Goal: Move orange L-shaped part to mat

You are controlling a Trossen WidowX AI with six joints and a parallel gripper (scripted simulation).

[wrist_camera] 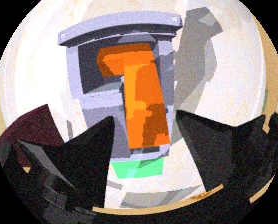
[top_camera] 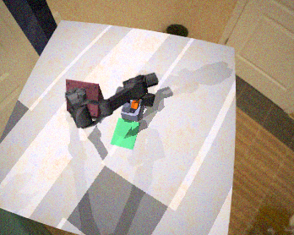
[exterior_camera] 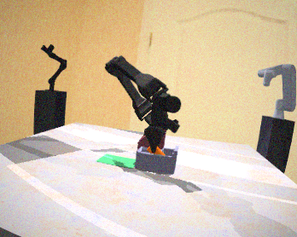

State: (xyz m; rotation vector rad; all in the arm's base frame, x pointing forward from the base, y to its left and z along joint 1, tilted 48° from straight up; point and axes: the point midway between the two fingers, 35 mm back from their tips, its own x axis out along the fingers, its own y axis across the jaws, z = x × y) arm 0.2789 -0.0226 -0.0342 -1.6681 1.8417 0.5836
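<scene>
The orange L-shaped part lies 1 cm behind my gripper tip, 4 cm to the left of it and 3 cm below it. The rest, counted from my gripper tip: green mat (3 cm behind, 14 cm to the right, 9 cm below).
</scene>
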